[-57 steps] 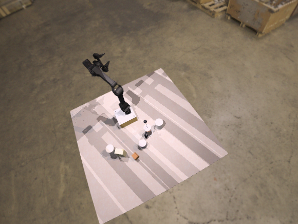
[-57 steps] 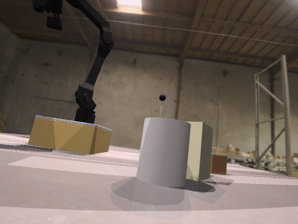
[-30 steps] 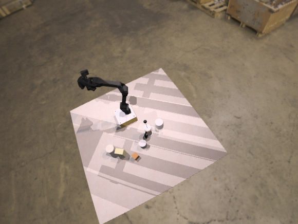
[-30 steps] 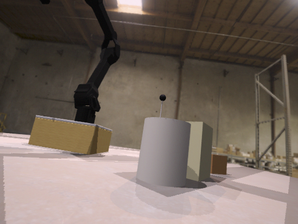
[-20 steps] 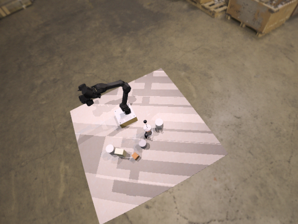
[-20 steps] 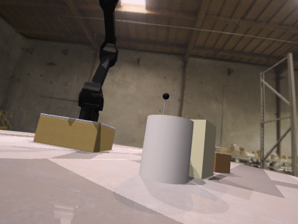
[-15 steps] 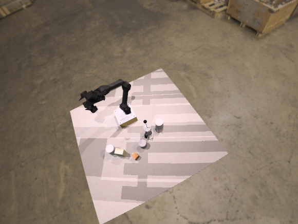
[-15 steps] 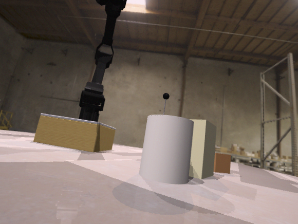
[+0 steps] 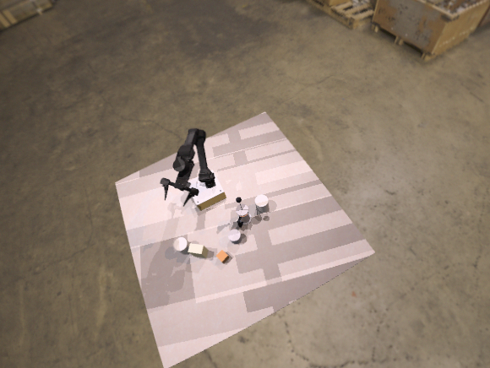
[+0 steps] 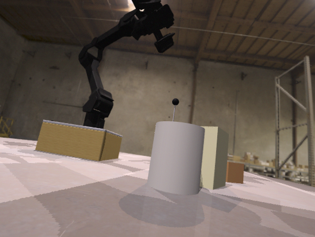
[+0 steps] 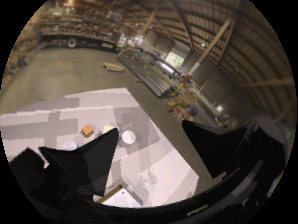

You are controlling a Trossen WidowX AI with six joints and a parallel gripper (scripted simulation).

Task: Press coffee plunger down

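Right now my gripper tip is 3 cm short of the coffee press, 29 cm to the right of it and 28 cm above it. From my gripper tip the other things lie so: cream box: 14 cm ahead, 2 cm to the right, 36 cm below; orange cube: 21 cm ahead, 11 cm to the left, 39 cm below.
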